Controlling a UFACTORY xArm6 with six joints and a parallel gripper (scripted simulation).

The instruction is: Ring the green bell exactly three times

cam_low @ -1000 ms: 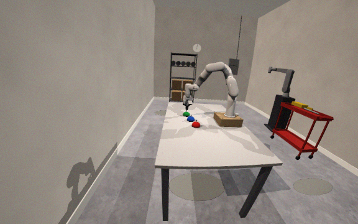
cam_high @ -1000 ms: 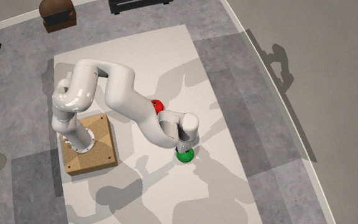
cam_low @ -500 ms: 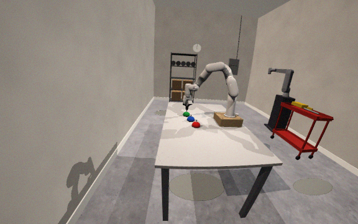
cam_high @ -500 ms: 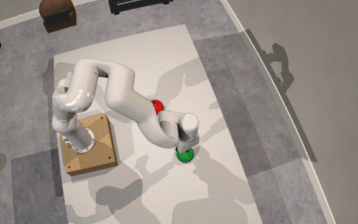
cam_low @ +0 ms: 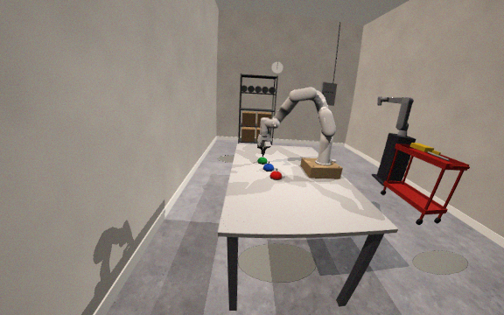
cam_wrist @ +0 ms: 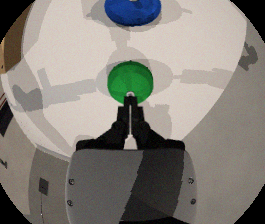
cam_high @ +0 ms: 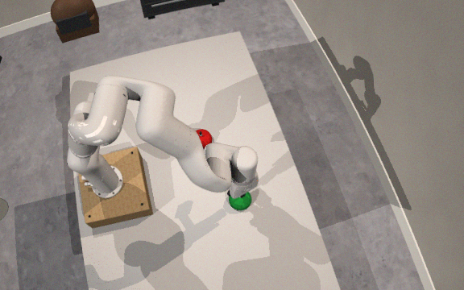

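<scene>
Right now the green bell is 5 cm below my hand. The rest, counted from my hand: red bell: 26 cm to the left, 13 cm behind, 5 cm below; blue bell: 13 cm to the left, 6 cm behind, 5 cm below.
</scene>
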